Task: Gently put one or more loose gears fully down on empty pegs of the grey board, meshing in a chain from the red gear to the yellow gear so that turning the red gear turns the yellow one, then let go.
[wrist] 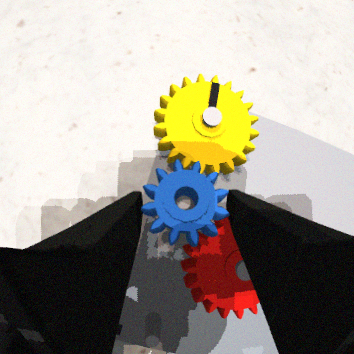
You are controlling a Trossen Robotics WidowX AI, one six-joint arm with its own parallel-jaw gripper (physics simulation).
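Frame: origin at the arm's base, x ahead, y left, z up, level; centimetres.
Where they show: gripper, between the fingertips: (184, 198).
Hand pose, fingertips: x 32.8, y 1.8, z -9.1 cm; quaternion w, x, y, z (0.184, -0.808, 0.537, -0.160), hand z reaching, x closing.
Things, the pixels of their top centre, and the offset from my fingertips. "spot": a spot on its surface instead. Level surfaces: height alone.
- small blue gear, centre of its top: (188, 202) dz +1.3, dx -0.1, dy +0.0 cm
- yellow gear, a spot on its surface: (185, 120) spot: dz -1.4, dx +4.3, dy +1.4 cm
- red gear, a spot on its surface: (212, 275) spot: dz -1.4, dx -3.4, dy -3.2 cm
- grey board, a spot on its surface: (142, 285) spot: dz -2.9, dx -5.8, dy +0.2 cm
- short peg, centre of its top: (151, 340) dz -0.8, dx -7.7, dy -1.2 cm
- pale speckled table top, height of its surface: dz -3.7 cm
My gripper (184, 198) is shut on a small blue gear (165, 205), its dark fingers at the gear's left and right. A light peg end shows through the blue gear's hole, a little below the hole's middle. The yellow gear (185, 120), with a black mark, sits on a white-topped peg above the blue gear in the view. The red gear (212, 275) lies below and to the right, partly hidden by the right finger and the blue gear. The blue gear overlaps both gears' teeth in the view; its exact height and whether the teeth mesh cannot be told.
The grey board (142, 285) shows between the fingers, mostly in shadow. A short peg (152, 327) stands on it near the bottom of the view. A pale speckled table top (75, 75) surrounds the board, with blocky shadows beside the fingers.
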